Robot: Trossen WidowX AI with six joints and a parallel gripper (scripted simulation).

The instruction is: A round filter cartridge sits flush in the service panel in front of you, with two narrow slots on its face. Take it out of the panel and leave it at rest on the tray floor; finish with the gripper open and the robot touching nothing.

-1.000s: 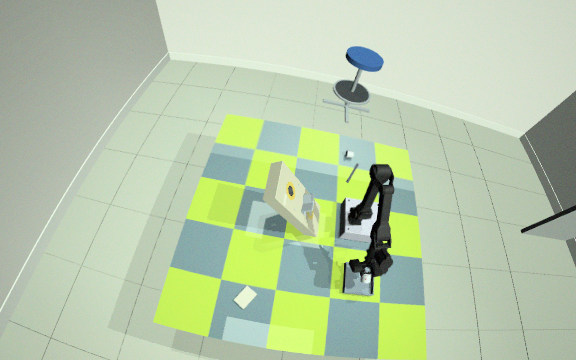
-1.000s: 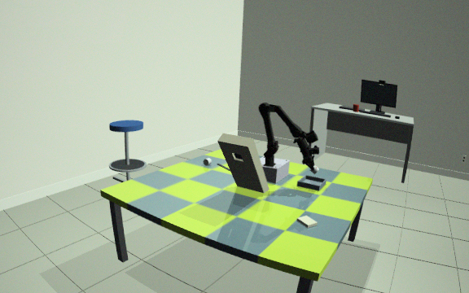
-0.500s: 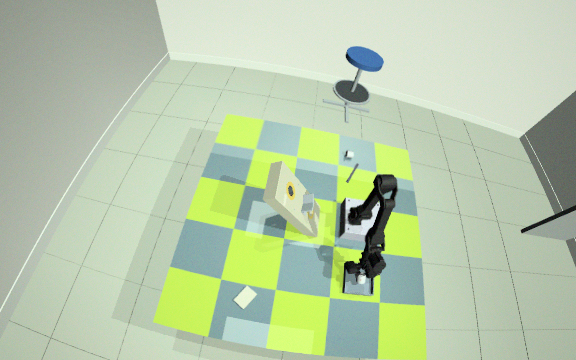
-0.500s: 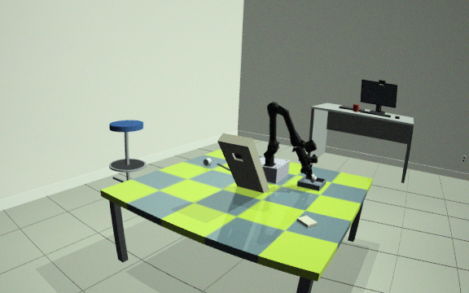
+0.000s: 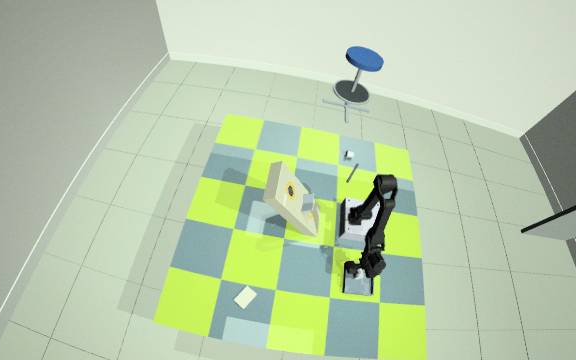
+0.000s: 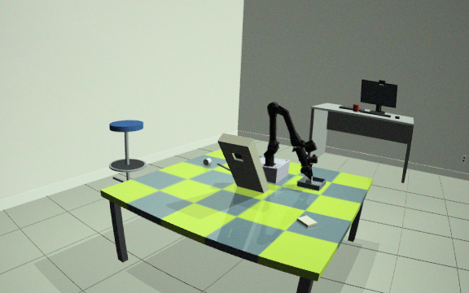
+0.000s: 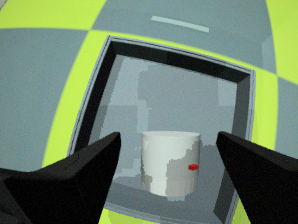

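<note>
The round white filter cartridge is 20 mm to the right of my gripper tip, 10 mm below it and 10 mm ahead of it. Also, from my gripper tip: dark grey tray 40 mm below, 10 mm to the left; then beige service panel 340 mm ahead, 320 mm to the right, 140 mm above; then flat pale block 540 mm ahead, 100 mm to the left, 40 mm below.
</note>
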